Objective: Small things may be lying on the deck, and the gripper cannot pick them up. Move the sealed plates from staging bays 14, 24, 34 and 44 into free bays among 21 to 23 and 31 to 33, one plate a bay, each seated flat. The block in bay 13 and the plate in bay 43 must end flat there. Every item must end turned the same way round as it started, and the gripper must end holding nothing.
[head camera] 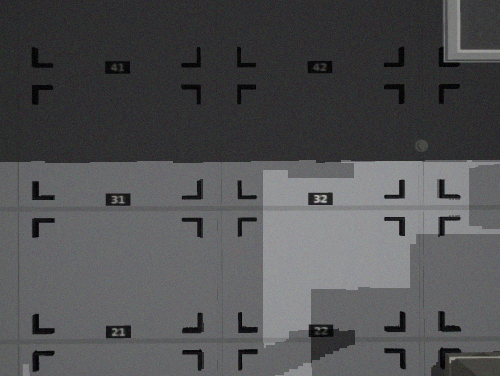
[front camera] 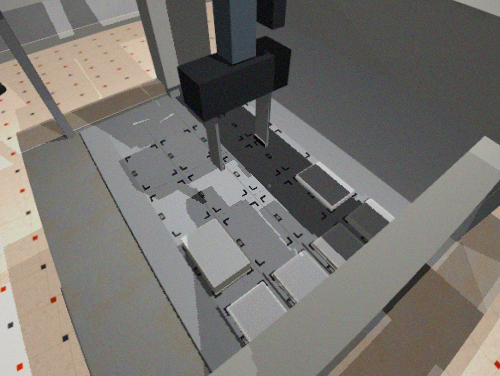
Labels:
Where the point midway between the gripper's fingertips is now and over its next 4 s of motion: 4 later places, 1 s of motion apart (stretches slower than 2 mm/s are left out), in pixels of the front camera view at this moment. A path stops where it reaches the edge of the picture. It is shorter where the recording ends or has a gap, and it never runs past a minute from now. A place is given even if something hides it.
My gripper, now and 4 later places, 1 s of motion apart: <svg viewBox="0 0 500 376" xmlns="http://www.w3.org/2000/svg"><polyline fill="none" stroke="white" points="240,152 280,203 290,302 276,303 269,306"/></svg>

